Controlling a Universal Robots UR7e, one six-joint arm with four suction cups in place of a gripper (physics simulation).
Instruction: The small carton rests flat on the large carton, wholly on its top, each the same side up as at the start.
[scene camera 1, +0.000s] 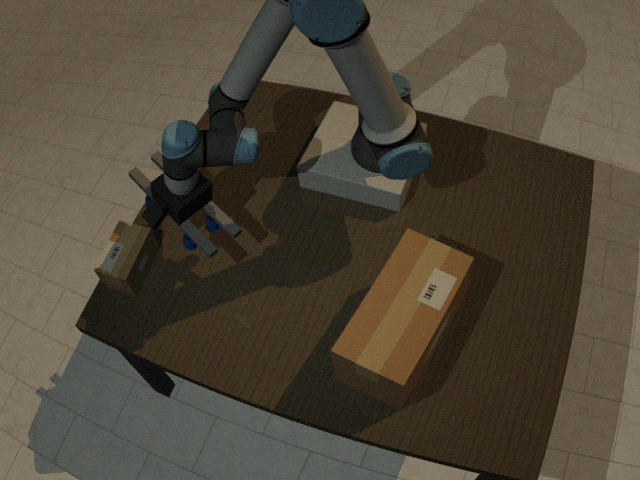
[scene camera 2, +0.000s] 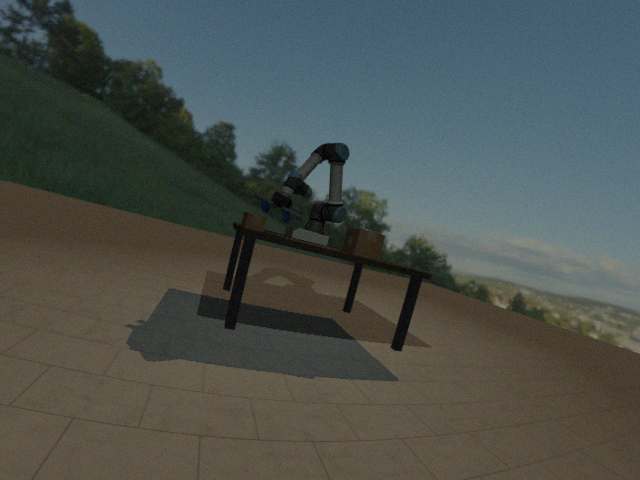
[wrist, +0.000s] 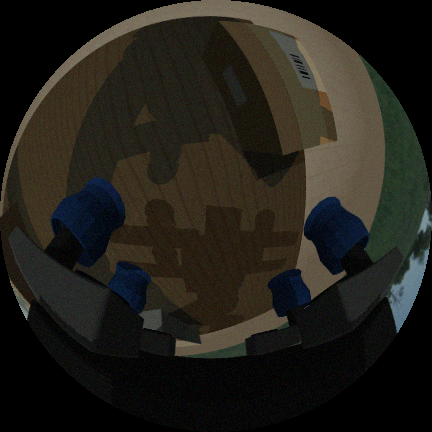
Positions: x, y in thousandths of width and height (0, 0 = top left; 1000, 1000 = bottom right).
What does the large carton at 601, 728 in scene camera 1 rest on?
The table.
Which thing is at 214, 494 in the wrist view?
My suction head.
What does the small carton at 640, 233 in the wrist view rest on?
The table.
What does my suction head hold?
Nothing.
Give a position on a large carton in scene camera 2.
562, 505
